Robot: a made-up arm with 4 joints. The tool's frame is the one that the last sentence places.
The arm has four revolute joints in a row. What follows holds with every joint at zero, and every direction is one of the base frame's. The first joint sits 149.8 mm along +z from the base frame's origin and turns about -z. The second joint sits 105.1 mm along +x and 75.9 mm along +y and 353.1 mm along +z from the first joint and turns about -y. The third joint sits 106.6 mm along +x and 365.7 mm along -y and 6.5 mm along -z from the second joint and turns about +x. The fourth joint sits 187.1 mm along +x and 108.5 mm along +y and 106 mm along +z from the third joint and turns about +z. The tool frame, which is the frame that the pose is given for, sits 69.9 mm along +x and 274 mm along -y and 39.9 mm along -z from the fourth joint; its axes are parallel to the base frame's.
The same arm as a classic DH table. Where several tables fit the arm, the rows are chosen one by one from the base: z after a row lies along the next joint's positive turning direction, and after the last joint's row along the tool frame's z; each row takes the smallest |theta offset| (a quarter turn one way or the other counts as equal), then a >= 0, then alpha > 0; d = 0 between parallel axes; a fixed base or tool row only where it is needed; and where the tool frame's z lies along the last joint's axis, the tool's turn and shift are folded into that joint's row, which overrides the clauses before.
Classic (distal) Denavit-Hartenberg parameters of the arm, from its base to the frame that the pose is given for. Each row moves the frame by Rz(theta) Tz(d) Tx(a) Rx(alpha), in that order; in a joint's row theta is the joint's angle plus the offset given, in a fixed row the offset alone. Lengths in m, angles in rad.
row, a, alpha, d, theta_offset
base (fixed), 0, 3.1416, 0, 0
joint 1, 0.1051, -1.5708, -0.5029, 0
joint 2, 0.0065, -1.5708, 0.2898, -1.5708
joint 3, 0.1085, -1.5708, 0.2937, 1.5708
joint 4, -0.2828, 0, 0, 0.2498
tool (fixed), 0, 0, 0.0661, -1.8206

